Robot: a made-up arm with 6 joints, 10 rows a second.
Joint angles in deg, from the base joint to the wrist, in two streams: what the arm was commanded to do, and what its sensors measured. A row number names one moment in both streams.
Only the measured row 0 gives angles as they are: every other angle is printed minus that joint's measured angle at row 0.
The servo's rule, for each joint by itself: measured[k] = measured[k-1] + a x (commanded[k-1-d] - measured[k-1]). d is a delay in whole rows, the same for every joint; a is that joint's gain. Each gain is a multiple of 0.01, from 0.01 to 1. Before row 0 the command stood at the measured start. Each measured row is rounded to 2 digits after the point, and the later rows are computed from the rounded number. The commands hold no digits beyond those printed.
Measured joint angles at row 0:
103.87 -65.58 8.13 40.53 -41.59 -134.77
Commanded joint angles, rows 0 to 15:
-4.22 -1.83 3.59 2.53 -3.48 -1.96
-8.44 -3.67 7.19 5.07 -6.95 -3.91
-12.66 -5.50 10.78 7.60 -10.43 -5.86
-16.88 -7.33 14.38 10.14 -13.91 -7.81
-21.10 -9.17 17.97 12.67 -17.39 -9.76
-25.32 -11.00 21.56 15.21 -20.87 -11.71
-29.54 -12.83 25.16 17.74 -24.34 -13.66
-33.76 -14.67 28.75 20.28 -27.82 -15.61
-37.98 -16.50 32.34 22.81 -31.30 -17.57
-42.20 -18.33 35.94 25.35 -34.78 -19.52
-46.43 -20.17 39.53 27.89 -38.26 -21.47
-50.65 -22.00 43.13 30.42 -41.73 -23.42
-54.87 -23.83 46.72 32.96 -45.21 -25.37
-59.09 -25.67 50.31 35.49 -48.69 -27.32
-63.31 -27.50 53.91 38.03 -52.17 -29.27
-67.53 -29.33 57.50 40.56 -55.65 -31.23
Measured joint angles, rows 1 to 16:
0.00 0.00 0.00 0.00 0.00 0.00
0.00 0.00 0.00 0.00 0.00 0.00
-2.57 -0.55 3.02 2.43 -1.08 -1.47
-6.15 -1.49 6.52 4.96 -2.90 -3.30
-10.12 -2.69 10.10 7.49 -5.23 -5.22
-14.24 -4.08 13.70 10.03 -7.92 -7.16
-18.42 -5.61 17.29 12.56 -10.86 -9.11
-22.63 -7.23 20.88 15.10 -13.96 -11.06
-26.85 -8.91 24.48 17.63 -17.18 -13.01
-31.07 -10.64 28.07 20.17 -20.48 -14.96
-35.29 -12.40 31.66 22.70 -23.83 -16.92
-39.51 -14.18 35.26 25.24 -27.22 -18.87
-43.73 -15.98 38.85 27.78 -30.64 -20.82
-47.95 -17.79 42.45 30.31 -34.08 -22.77
-52.17 -19.60 46.04 32.85 -37.53 -24.72
-56.39 -21.42 49.63 35.38 -40.99 -26.67
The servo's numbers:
d 2
a 0.61 0.30 0.84 0.96 0.31 0.75

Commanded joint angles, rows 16 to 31:
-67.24 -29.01 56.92 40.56 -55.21 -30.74
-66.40 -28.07 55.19 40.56 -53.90 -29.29
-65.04 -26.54 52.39 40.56 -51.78 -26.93
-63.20 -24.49 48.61 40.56 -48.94 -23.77
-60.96 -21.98 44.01 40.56 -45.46 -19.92
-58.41 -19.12 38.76 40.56 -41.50 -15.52
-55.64 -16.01 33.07 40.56 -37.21 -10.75
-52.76 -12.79 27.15 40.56 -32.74 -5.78
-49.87 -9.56 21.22 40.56 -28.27 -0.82
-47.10 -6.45 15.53 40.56 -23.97 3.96
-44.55 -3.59 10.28 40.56 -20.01 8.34
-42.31 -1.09 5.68 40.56 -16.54 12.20
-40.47 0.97 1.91 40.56 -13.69 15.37
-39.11 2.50 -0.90 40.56 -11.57 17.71
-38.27 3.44 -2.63 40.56 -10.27 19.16
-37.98 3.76 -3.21 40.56 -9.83 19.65
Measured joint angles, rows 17 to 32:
-60.61 -23.24 53.23 37.92 -44.46 -28.62
-64.83 -25.07 56.82 40.45 -47.93 -30.58
-66.30 -26.25 56.90 40.56 -50.19 -30.70
-66.36 -26.80 55.46 40.56 -51.34 -29.64
-65.55 -26.72 52.88 40.56 -51.48 -27.61
-64.12 -26.05 49.29 40.56 -50.69 -24.73
-62.19 -24.83 44.85 40.56 -49.07 -21.12
-59.88 -23.12 39.73 40.56 -46.72 -16.92
-57.29 -20.99 34.14 40.56 -43.77 -12.29
-54.53 -18.53 28.27 40.56 -40.35 -7.41
-51.69 -15.84 22.35 40.56 -36.61 -2.47
-48.89 -13.02 16.62 40.56 -32.69 2.35
-46.24 -10.19 11.29 40.56 -28.76 6.84
-43.84 -7.46 6.58 40.56 -24.97 10.86
-41.78 -4.93 2.66 40.56 -21.47 14.24
-40.15 -2.70 -0.33 40.56 -18.40 16.84

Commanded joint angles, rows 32 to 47:
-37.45 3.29 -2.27 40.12 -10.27 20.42
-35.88 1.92 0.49 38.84 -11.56 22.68
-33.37 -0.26 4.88 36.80 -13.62 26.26
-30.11 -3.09 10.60 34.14 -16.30 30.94
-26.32 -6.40 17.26 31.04 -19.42 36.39
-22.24 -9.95 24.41 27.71 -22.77 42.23
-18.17 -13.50 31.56 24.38 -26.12 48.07
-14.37 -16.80 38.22 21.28 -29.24 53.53
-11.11 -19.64 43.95 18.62 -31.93 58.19
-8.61 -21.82 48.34 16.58 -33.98 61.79
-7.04 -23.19 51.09 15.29 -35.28 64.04
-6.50 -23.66 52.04 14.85 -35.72 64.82
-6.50 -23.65 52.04 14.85 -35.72 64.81
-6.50 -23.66 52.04 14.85 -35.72 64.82
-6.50 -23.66 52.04 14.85 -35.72 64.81
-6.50 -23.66 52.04 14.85 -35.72 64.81
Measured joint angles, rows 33 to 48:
-39.00 -0.86 -2.26 40.56 -15.88 18.58
-38.38 0.53 -3.06 40.56 -14.00 19.38
-37.81 1.36 -2.40 40.14 -12.84 20.16
-36.63 1.53 0.03 38.89 -12.44 22.05
-34.64 0.99 4.10 36.88 -12.81 25.21
-31.88 -0.23 9.56 34.25 -13.89 29.51
-28.49 -2.08 16.03 31.17 -15.60 34.67
-24.68 -4.44 23.07 27.85 -17.82 40.34
-20.71 -7.16 30.20 24.52 -20.39 46.14
-16.84 -10.05 36.94 21.41 -23.13 51.68
-13.34 -12.93 42.83 18.73 -25.86 56.56
-10.45 -15.60 47.46 16.67 -28.38 60.48
-8.37 -17.88 50.51 15.35 -30.52 63.15
-7.23 -19.61 51.80 14.87 -32.13 64.40
-6.78 -20.82 52.00 14.85 -33.24 64.71
-6.61 -21.67 52.03 14.85 -34.01 64.79

